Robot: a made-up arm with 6 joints.
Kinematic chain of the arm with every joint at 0, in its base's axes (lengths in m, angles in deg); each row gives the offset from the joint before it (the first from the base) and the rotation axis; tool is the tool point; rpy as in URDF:
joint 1: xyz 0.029 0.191 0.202 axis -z
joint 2: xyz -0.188 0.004 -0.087 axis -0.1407 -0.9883 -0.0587
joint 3: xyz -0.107 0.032 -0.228 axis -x
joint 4: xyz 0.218 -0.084 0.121 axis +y
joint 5: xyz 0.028 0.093 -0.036 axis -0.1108 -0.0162 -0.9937
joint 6: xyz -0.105 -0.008 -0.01 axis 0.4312 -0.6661 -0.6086
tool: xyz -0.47 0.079 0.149 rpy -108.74 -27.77 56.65
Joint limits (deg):
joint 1: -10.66..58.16
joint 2: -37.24..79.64
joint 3: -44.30..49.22
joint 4: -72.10..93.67
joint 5: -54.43..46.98
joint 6: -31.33..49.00
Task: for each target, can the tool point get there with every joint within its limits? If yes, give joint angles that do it. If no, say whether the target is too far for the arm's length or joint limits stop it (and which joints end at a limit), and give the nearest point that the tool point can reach.
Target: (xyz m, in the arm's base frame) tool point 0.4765 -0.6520 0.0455
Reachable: no: joint limits stop it (at a limit: joint 1, joint 3, joint 4, joint 5) | nearest point 0.2856 -0.3602 0.0691 | short by 0.350 m
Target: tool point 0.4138 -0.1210 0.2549
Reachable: no: joint limits stop it (at a limit: joint 1, joint 4, joint 6) | nearest point 0.3327 -0.1038 0.2334 | short by 0.086 m
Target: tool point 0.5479 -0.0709 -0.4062
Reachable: no: joint limits stop it (at a limit: joint 1, joint 3, joint 4, joint 5) | nearest point 0.4832 -0.0064 -0.3352 | short by 0.116 m
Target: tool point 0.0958 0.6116 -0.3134
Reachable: yes | joints 25.42 28.39 -20.38 -58.09 17.13 18.76
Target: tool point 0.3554 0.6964 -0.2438
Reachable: yes | joints 48.64 26.87 29.25 36.71 39.01 33.33
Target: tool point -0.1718 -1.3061 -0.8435
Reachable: no: too far | nearest point -0.0465 -0.3721 -0.2601 | short by 1.108 m
